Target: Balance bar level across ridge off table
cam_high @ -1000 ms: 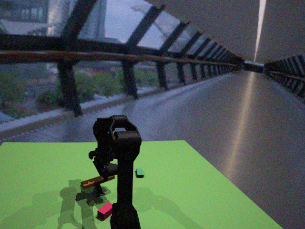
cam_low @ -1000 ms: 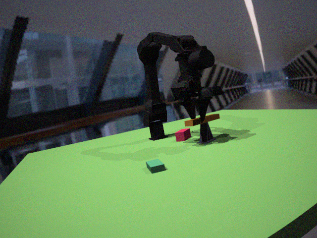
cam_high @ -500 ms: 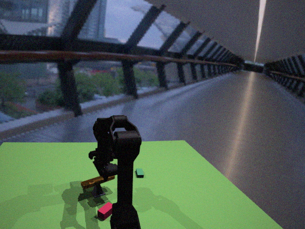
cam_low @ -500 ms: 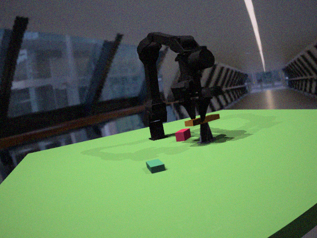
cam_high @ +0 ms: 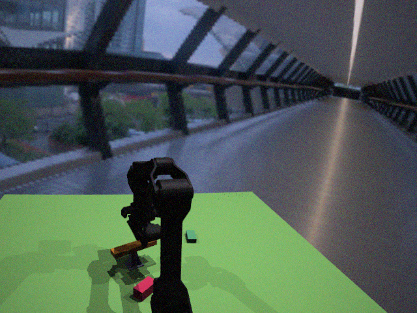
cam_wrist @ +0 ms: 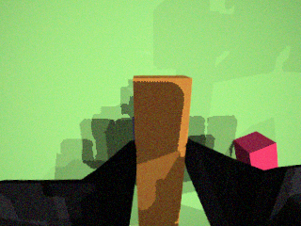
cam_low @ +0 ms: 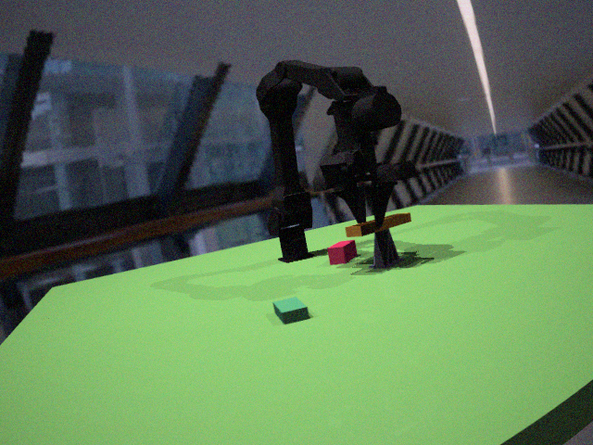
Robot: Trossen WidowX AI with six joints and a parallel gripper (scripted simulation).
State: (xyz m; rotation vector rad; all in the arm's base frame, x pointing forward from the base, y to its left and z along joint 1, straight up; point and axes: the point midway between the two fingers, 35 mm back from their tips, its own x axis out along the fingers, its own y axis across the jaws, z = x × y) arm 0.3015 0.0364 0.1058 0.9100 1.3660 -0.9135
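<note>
Now: the orange bar 1 cm behind my gripper tip and 2 cm to the left of it. The rest, counted from my gripper tip: red block 14 cm behind, 1 cm to the left, 5 cm below; then teal block 13 cm ahead, 21 cm to the right, 6 cm below.
</note>
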